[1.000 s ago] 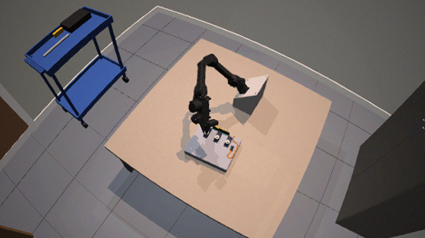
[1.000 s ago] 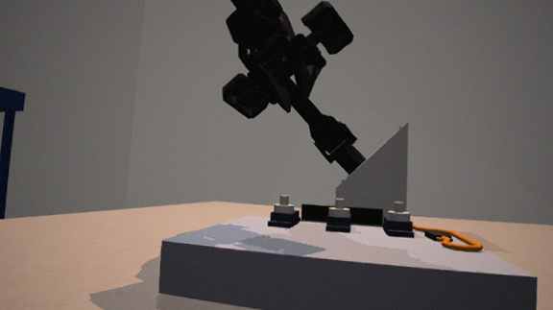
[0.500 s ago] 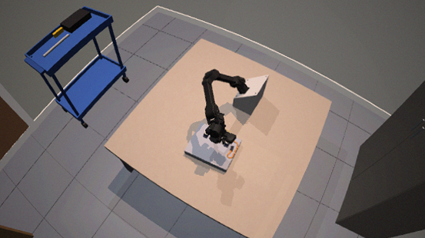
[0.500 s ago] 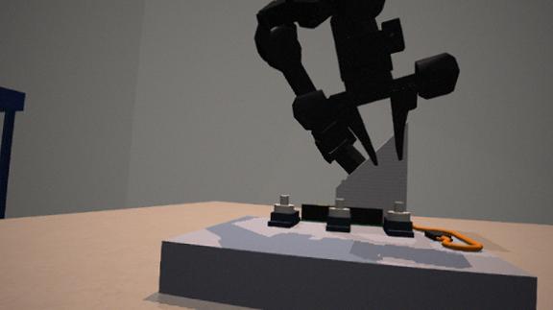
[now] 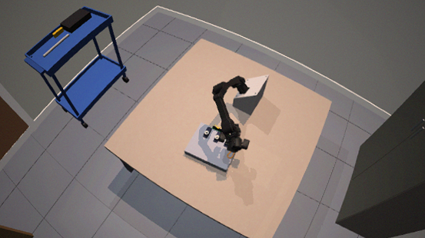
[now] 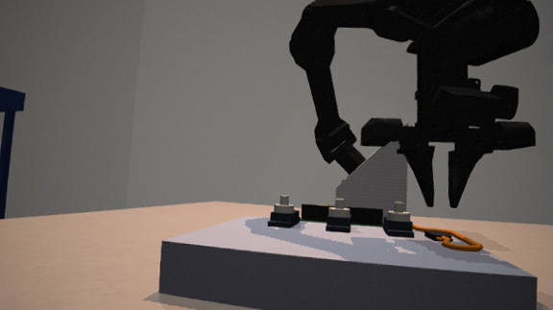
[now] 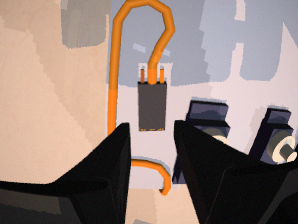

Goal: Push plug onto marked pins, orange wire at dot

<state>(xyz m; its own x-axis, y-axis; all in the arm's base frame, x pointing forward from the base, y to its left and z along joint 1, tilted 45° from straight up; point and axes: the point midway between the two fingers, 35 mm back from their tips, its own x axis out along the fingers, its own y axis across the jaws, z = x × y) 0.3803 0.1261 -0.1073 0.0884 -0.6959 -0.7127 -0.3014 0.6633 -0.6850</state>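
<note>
Now: the yellow marked band 60 mm behind my gripper tip, 160 mm to the right of it and 10 mm below it. Round my gripper tip: grey printed holder (90 mm ahead, 110 mm to the right, 60 mm below).
</note>
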